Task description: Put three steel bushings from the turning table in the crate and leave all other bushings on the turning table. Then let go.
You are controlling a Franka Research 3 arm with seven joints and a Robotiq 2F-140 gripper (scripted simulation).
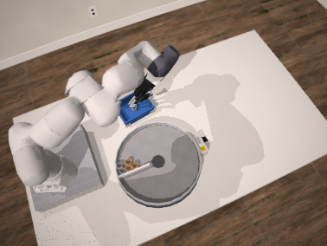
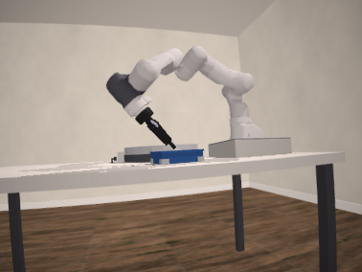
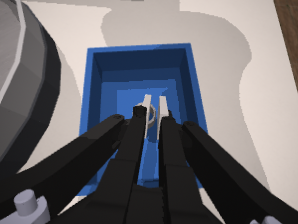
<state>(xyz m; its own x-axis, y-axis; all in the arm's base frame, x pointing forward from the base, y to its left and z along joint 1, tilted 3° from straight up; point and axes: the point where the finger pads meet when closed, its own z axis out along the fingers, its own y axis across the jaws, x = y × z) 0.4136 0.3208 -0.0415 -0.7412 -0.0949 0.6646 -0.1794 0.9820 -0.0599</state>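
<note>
My hand is 30 mm above the crate, 20 mm to the left of it and 10 mm past it. Round my hand: round grey turning table (370 mm to the right, 50 mm ahead, 10 mm below).
</note>
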